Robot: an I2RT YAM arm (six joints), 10 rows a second.
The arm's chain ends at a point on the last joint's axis. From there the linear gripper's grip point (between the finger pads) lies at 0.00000 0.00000 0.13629 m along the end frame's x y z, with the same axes.
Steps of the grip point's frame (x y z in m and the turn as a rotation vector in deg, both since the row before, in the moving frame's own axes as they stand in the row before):
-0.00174 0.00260 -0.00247 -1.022 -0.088 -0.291
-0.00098 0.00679 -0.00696 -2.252 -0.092 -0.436
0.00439 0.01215 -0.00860 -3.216 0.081 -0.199
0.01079 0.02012 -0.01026 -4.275 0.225 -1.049
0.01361 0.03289 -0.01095 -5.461 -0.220 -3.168
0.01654 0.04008 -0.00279 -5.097 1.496 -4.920
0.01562 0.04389 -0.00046 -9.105 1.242 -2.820
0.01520 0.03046 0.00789 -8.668 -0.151 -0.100
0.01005 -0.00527 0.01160 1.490 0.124 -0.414
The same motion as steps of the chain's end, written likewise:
-0.00154 0.00017 -0.00245 -1.022 -0.088 -0.291
-0.00078 0.00143 -0.00685 -2.252 -0.092 -0.436
0.00418 0.00450 -0.00839 -3.216 0.081 -0.199
0.01016 0.00997 -0.00988 -4.275 0.225 -1.049
0.01377 0.01991 -0.01033 -5.461 -0.220 -3.168
0.01247 0.02814 -0.00221 -5.097 1.496 -4.920
0.01215 0.02241 0.00129 -9.105 1.242 -2.820
0.01554 0.00992 0.00945 -8.668 -0.151 -0.100
0.00977 -0.00173 0.01165 1.490 0.124 -0.414

